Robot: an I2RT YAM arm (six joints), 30 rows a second.
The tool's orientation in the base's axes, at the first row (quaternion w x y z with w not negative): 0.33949, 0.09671, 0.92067, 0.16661
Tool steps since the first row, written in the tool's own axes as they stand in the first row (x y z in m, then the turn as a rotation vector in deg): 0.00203, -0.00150, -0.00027, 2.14, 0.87, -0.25; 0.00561, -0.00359, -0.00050, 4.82, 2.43, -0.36; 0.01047, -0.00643, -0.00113, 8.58, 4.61, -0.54; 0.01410, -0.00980, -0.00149, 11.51, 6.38, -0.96
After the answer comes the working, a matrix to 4 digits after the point.
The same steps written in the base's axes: -0.00180, -0.00086, -0.00157, -1.71, 1.37, -0.77; -0.00477, -0.00181, -0.00431, -3.70, 3.57, -1.70; -0.00902, -0.00318, -0.00780, -6.50, 6.64, -2.98; -0.01220, -0.00533, -0.01095, -8.86, 9.03, -3.76
The tool's axes in the first row as the columns of a matrix, in the base's axes (rounded; the answer above uses it unrounded):
-0.7508, 0.0650, 0.6573
0.2912, 0.9258, 0.2411
-0.5929, 0.3725, -0.7140

